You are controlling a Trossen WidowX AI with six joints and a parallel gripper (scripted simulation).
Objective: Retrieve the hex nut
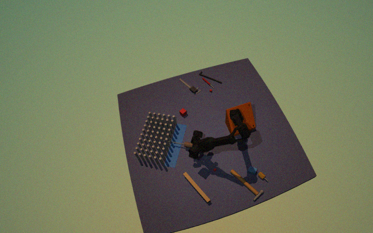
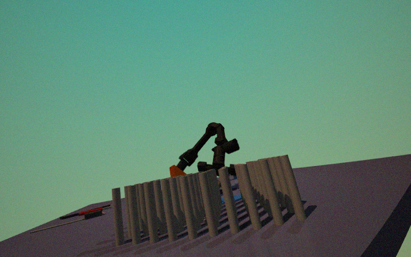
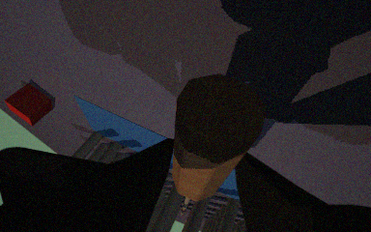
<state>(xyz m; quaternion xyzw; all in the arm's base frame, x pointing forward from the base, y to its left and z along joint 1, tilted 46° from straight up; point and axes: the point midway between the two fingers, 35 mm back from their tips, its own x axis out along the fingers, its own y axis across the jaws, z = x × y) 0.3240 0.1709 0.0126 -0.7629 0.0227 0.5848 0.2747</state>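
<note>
Now: gripper tip 11 cm short of the blue taped strip, 5 cm to the left of it and 4 cm above it. Round my gripper tip: blue cube (38 cm behind, 30 cm to the left, 2 cm below); hook tool (10 cm ahead, 4 cm to the right, 1 cm below); red cube (30 cm to the right, 2 cm below).
</note>
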